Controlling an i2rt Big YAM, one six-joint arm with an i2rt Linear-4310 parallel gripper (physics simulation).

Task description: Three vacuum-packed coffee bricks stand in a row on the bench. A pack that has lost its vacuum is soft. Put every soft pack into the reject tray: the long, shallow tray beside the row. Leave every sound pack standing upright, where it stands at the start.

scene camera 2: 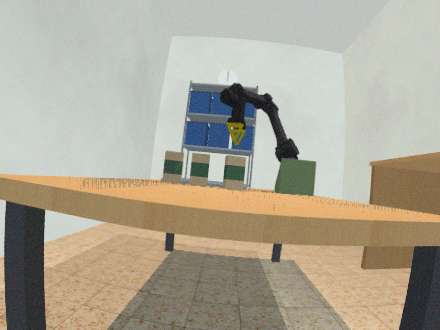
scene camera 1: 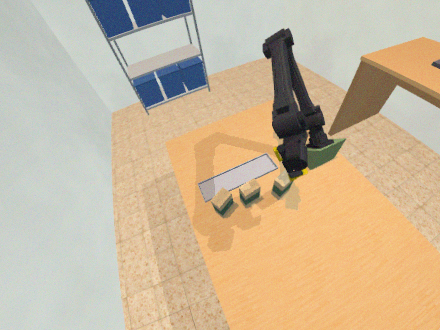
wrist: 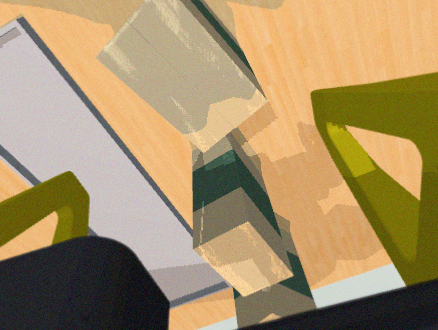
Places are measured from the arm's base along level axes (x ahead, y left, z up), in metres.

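Pixels of known places: gripper, fingertip midpoint: (scene camera 2: 235, 143) (scene camera 1: 286, 170) (wrist: 192, 147); arm's base, origin of the base link: (scene camera 2: 292, 172) (scene camera 1: 319, 145).
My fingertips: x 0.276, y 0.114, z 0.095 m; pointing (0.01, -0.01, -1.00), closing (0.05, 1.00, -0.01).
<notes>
For each thing: its top centre in the pictures, then the offset to it from my fingertips. Level surfaces: height alone.
- left pack, middle of its top: (scene camera 1: 221, 197) (scene camera 2: 174, 152) dy -0.016, dx +0.273, dz -0.057 m
- middle pack, middle of its top: (wrist: 246, 263) (scene camera 1: 249, 186) (scene camera 2: 201, 154) dy -0.016, dx +0.147, dz -0.057 m
- right pack, middle of its top: (wrist: 186, 80) (scene camera 2: 235, 156) (scene camera 1: 285, 177) dy +0.000, dx -0.007, dz -0.057 m
- bench, its level: dz -0.198 m
Three tan coffee packs with dark green bands stand upright in a row: the left pack (scene camera 1: 223, 202) (scene camera 2: 173, 166), the middle pack (scene camera 1: 249, 192) (scene camera 2: 200, 169) (wrist: 245, 257) and the right pack (scene camera 1: 282, 186) (scene camera 2: 234, 171) (wrist: 182, 75). The left pack is mostly hidden behind the middle one in the wrist view. The frames do not show which packs are soft. The long, shallow, pale grey reject tray (scene camera 1: 237, 177) (wrist: 75, 120) lies beside the row and holds no pack. My gripper (scene camera 1: 289, 163) (scene camera 2: 237, 142) (wrist: 192, 147) is open and empty, pointing down, above and near the right pack.
A green block (scene camera 1: 325, 154) (scene camera 2: 298, 177) stands on the bench (scene camera 1: 310, 260) (scene camera 2: 150, 202) to the right of the row, near the arm. A shelf rack (scene camera 1: 165, 61) (scene camera 2: 200, 116) with blue bins and a wooden desk (scene camera 1: 400, 57) (scene camera 2: 392, 215) stand away from the bench.
</notes>
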